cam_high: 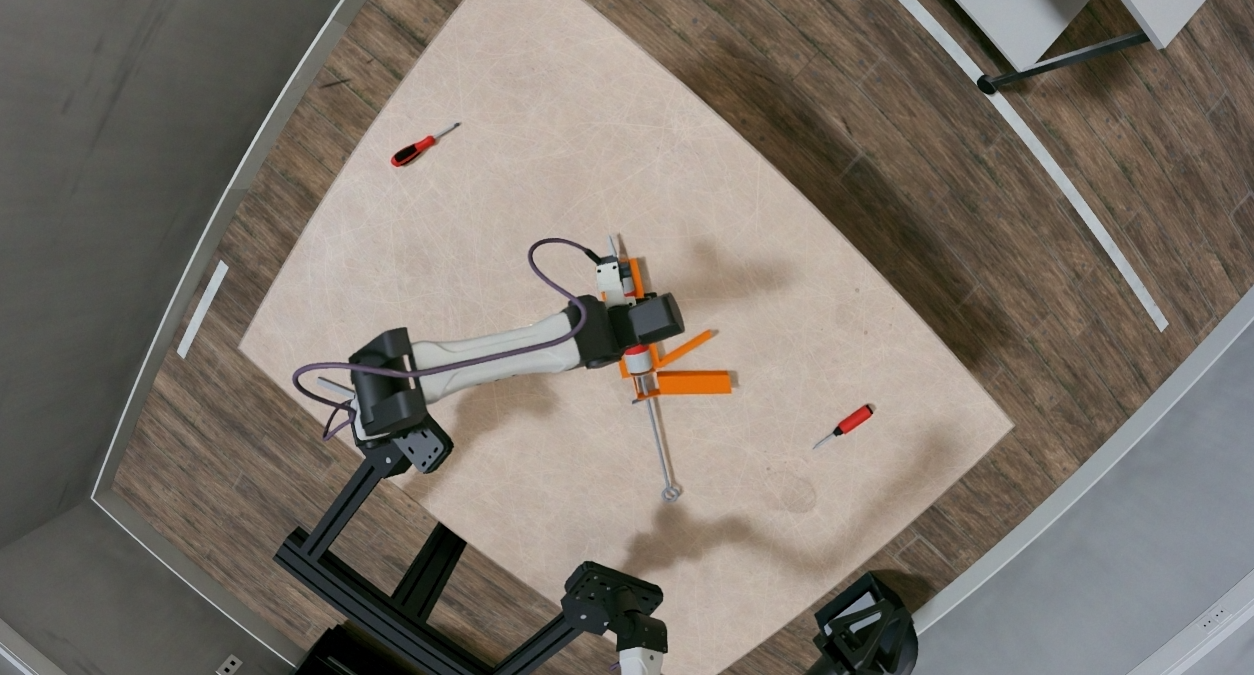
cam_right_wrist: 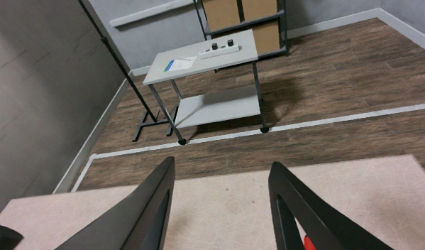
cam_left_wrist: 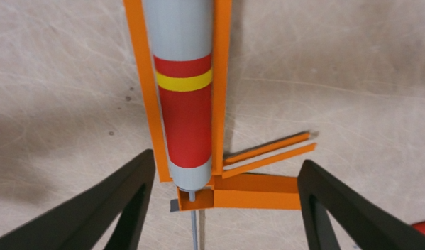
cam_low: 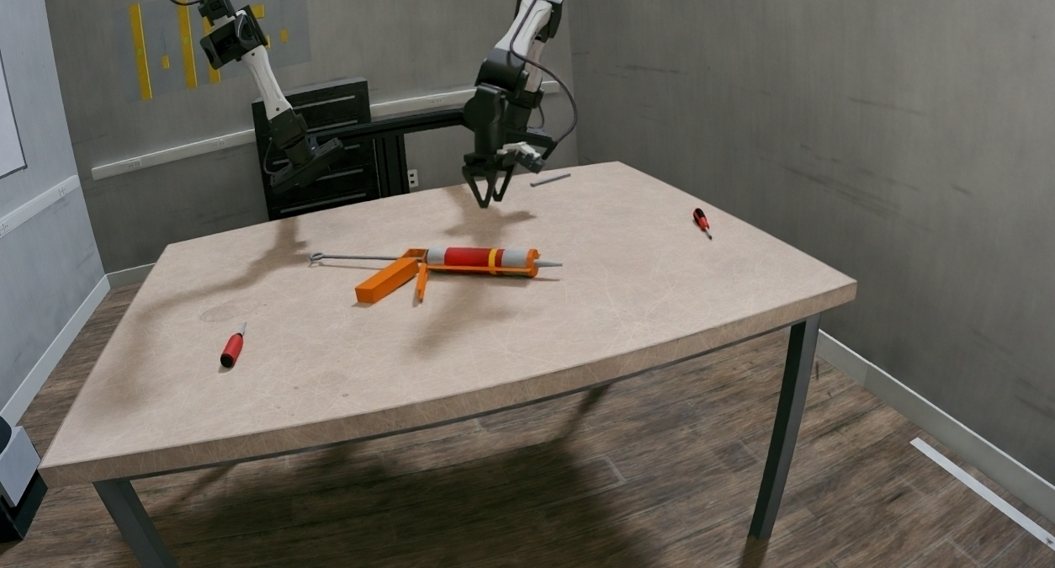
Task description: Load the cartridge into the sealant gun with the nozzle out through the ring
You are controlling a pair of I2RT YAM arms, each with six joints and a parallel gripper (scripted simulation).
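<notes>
My left gripper is now 3 cm past the cartridge and 13 cm above it. Round my left hand: plunger rod (19 cm behind, 25 cm to the right, 14 cm below); then orange sealant gun (10 cm behind, 17 cm to the right, 14 cm below); then thumb plate (14 cm behind, 16 cm to the right, 14 cm below).
</notes>
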